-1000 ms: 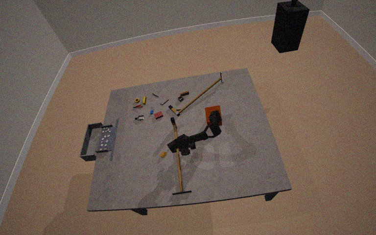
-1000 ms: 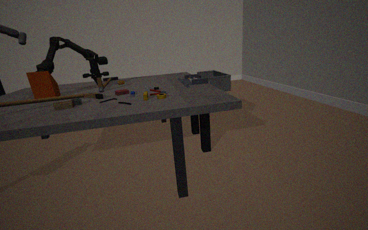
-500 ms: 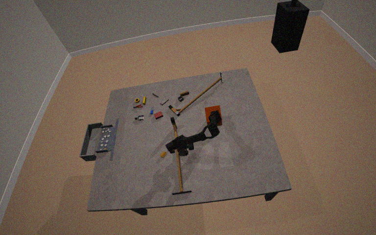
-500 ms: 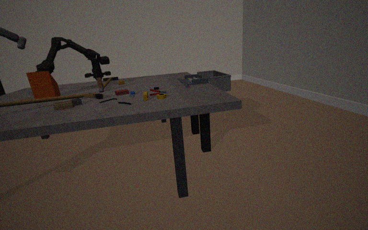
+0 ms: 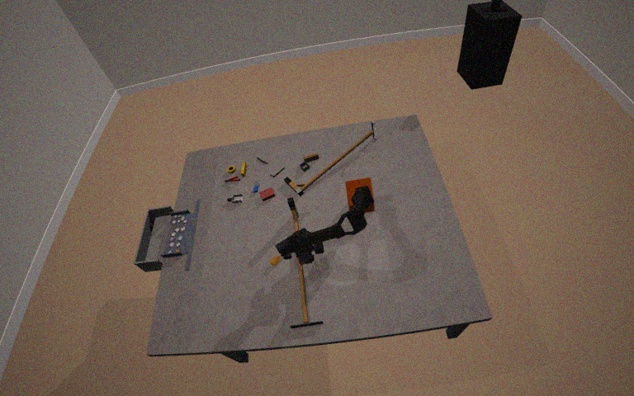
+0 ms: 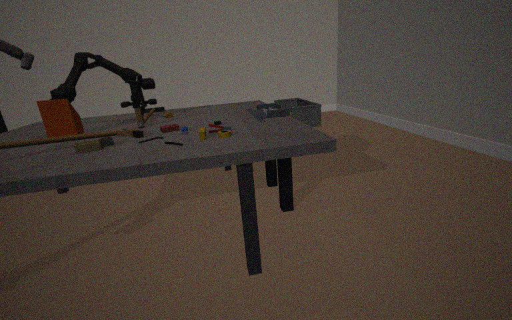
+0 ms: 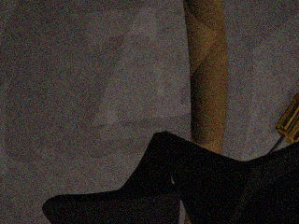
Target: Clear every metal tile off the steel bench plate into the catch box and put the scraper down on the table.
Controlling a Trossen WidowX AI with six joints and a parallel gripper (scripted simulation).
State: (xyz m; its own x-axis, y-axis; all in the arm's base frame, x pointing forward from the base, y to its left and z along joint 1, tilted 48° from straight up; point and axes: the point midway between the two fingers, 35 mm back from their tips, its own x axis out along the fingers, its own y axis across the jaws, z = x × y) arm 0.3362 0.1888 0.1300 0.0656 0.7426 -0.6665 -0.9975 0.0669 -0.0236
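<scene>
Right now the long scraper is 3 cm ahead of my gripper tip, 2 cm to the left of it and 5 cm above it. Round my gripper tip: blue piece (23 cm ahead, 51 cm to the right, 1 cm below); then yellow screwdriver (14 cm ahead, 2 cm to the right); then red block (17 cm ahead, 43 cm to the right).
</scene>
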